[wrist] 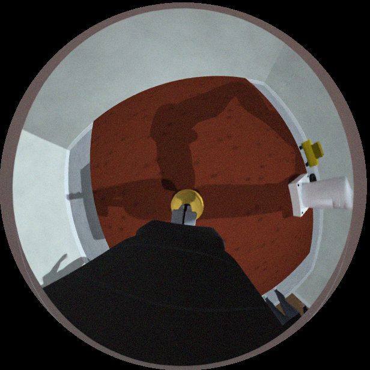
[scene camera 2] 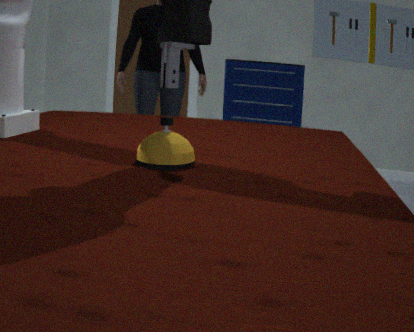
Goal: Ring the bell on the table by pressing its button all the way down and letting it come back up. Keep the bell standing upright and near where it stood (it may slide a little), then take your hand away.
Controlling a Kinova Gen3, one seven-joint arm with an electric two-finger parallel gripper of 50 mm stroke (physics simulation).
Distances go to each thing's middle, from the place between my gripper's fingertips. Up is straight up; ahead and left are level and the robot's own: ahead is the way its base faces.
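Yellow dome bell (scene camera 2: 166, 150): 80 mm below my hand.
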